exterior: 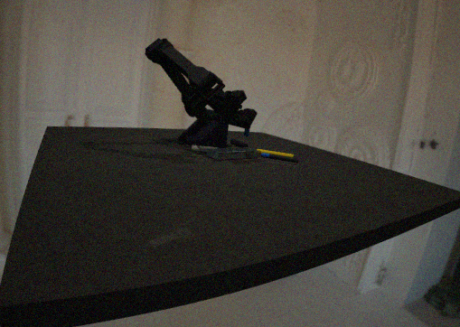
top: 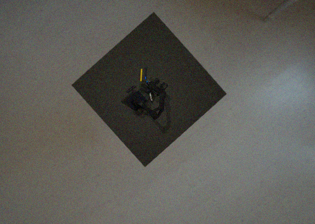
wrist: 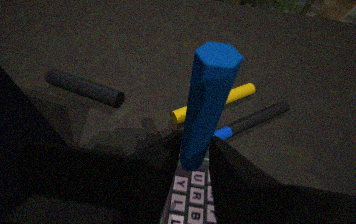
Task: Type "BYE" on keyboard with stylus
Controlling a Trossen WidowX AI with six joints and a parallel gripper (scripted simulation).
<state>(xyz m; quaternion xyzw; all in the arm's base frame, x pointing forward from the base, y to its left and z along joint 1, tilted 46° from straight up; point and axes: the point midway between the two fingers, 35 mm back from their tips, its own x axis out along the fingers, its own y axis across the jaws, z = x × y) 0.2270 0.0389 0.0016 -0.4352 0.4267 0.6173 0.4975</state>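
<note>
The white stick lies 6 cm behind my gripper tip, 13 cm to the right of it and 9 cm below it. From my gripper tip the other things lie so: dark pen: 18 cm behind, 9 cm to the left, 9 cm below; then blue stylus: 2 cm below; then yellow stick: 1 cm ahead, 13 cm to the left, 9 cm below.
</note>
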